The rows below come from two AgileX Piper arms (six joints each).
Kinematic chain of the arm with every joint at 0, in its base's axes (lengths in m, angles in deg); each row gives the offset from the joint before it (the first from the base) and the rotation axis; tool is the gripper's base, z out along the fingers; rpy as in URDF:
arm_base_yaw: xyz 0 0 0.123 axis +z
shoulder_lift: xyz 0 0 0 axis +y
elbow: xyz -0.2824 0 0.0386 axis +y
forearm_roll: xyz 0.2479 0 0.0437 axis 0.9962 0 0.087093
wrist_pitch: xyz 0 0 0 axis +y
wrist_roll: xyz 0.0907 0 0.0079 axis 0.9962 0 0.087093
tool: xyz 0 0 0 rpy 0 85.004 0
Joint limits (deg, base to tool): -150..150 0..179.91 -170..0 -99.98..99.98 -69.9..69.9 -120..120
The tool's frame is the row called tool.
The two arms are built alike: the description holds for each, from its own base.
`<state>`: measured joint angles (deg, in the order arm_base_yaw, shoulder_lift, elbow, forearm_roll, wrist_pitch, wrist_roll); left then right.
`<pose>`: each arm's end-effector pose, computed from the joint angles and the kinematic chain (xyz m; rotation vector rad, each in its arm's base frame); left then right.
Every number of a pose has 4 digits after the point. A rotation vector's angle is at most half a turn.
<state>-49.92 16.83 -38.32 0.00 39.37 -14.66 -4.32 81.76 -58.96 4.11 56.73 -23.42</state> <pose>0.0285 -0.0339 0.3529 0.5661 1.7815 -0.7959 0.2672 -0.0147 0.2647 -0.4310 2.8315 -0.0024</pose>
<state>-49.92 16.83 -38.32 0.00 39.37 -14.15 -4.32 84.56 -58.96 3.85 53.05 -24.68</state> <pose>0.0285 -0.0339 0.3529 0.5737 1.7778 -0.7898 0.2793 -0.0162 0.2529 -0.4579 2.8136 -0.0204</pose>
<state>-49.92 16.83 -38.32 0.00 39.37 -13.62 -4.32 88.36 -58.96 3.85 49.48 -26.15</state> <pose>0.0285 -0.0339 0.3529 0.5815 1.7740 -0.7835 0.2928 -0.0175 0.2354 -0.4895 2.8130 -0.0273</pose>
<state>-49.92 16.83 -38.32 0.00 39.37 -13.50 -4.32 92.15 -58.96 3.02 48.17 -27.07</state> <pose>0.0285 -0.0339 0.3529 0.5833 1.7731 -0.7820 0.3014 -0.0192 0.2162 -0.5287 2.8521 -0.0331</pose>
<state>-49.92 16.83 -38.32 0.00 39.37 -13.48 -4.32 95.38 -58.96 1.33 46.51 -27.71</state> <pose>0.0285 -0.0339 0.3529 0.5836 1.7729 -0.7818 0.3086 -0.0218 0.1995 -0.5742 2.8768 -0.0594</pose>
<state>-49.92 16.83 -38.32 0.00 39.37 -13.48 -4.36 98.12 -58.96 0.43 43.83 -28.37</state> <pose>0.0285 -0.0339 0.3529 0.5836 1.7729 -0.7818 0.3159 -0.0236 0.1854 -0.6041 2.8751 -0.0789</pose>
